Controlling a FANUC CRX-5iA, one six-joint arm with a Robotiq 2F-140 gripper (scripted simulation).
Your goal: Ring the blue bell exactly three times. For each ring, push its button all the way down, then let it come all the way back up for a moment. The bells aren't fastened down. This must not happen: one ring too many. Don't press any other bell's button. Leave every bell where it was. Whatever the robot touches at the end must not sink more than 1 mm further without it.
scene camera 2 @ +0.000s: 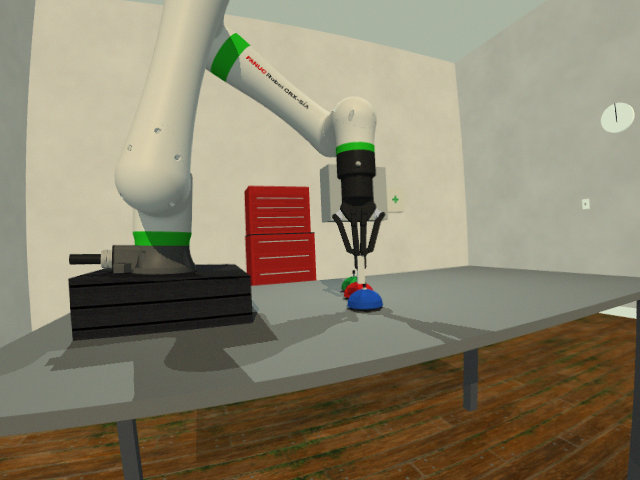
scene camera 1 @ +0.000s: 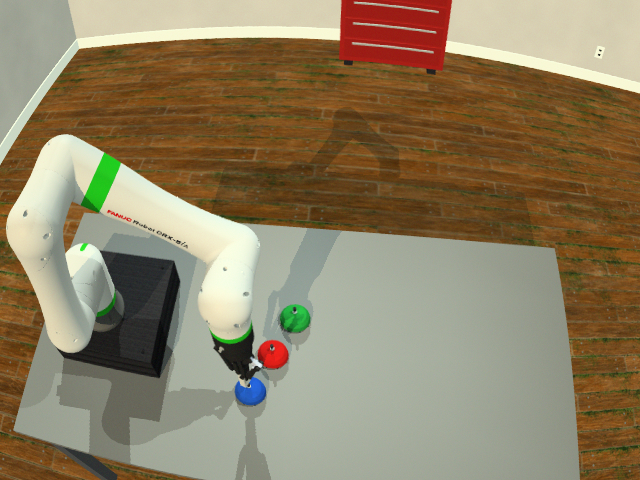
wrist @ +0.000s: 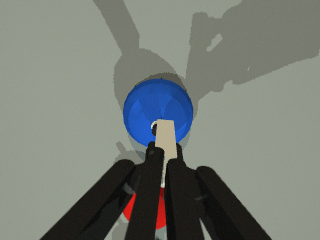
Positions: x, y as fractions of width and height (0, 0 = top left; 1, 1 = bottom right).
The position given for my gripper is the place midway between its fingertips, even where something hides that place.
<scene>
I see my gripper (scene camera 2: 0.56, 0.59) and a blue bell (wrist: 0.48, 0.41).
My gripper also shows in scene camera 1 (scene camera 1: 0.38, 0.80) and in the wrist view (wrist: 0.51, 0.55).
</scene>
